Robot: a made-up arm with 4 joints.
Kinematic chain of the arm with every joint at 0, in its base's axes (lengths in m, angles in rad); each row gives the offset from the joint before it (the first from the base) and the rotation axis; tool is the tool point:
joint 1: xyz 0 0 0.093 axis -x
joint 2: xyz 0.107 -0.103 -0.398 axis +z
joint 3: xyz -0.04 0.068 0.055 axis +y
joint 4: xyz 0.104 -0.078 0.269 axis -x
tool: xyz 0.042 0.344 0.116
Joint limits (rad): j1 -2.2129..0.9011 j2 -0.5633..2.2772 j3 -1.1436..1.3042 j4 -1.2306..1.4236
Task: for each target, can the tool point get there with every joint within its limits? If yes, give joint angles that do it. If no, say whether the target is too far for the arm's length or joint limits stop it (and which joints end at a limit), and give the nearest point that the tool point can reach.
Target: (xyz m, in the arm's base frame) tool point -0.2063 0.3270 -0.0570
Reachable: yes | joints -0.9618 1.5169 0.7535 0.7425
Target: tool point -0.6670 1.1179 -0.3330
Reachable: no: too far | nearest point -0.2599 0.4641 -0.0838 | short by 0.810 m
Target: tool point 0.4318 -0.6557 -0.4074
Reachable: no: joint limits stop it (at a limit: joint 3, joint 4) | nearest point 0.3354 -0.4855 -0.2775 | short by 0.235 m
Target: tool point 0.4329 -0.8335 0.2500
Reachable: no: joint limits stop it (at a limit: joint 3, joint 4) | nearest point 0.3300 -0.6025 0.2065 | short by 0.257 m
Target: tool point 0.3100 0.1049 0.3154
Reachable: yes | joints 0.5893 -0.2928 0.1157 -0.8724
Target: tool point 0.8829 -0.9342 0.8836
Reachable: no: too far | nearest point 0.4237 -0.4281 0.4553 | short by 0.807 m
